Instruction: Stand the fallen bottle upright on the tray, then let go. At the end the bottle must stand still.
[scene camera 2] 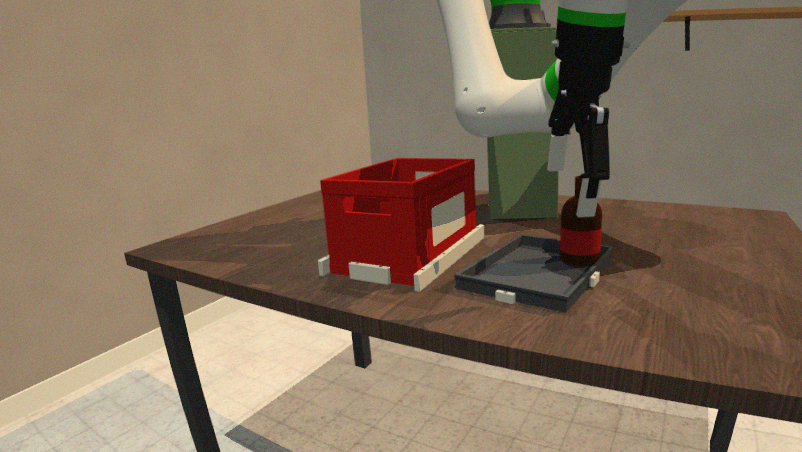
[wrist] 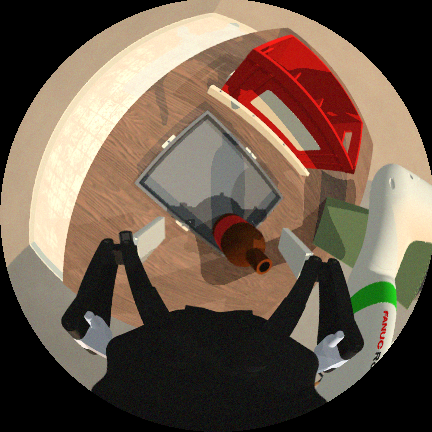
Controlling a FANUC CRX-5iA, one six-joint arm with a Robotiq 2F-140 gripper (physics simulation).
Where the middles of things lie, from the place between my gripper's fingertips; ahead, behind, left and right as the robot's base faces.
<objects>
I see my gripper 8 cm past the brown bottle (scene camera 2: 580, 242) and 7 cm above it. Round my hand: red crate (scene camera 2: 381, 215): 32 cm to the right, 6 cm below, 1 cm ahead; dark grey tray (scene camera 2: 530, 266): 14 cm below, 5 cm to the right.
</objects>
